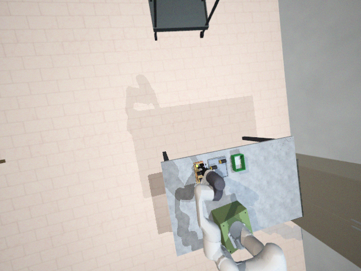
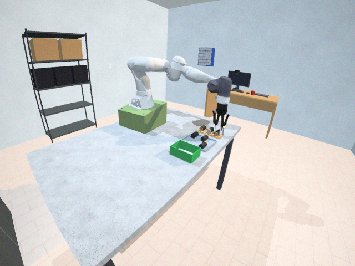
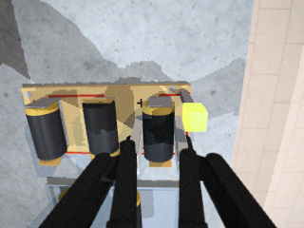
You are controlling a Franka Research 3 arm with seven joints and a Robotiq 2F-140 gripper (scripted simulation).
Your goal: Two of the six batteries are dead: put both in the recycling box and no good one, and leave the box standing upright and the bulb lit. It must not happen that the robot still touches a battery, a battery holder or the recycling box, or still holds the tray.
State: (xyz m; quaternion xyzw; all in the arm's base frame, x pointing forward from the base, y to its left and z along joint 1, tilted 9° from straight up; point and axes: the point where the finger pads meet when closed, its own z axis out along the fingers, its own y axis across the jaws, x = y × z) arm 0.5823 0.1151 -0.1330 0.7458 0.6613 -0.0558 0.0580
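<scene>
Right now the post is 30 mm to the left of my hand, 30 mm ahead of it and 10 mm below it. Also, from my hand: grey tray 180 mm to the right, 80 mm behind, 50 mm below; then green recycling box 380 mm to the right, 80 mm behind, 40 mm below.
</scene>
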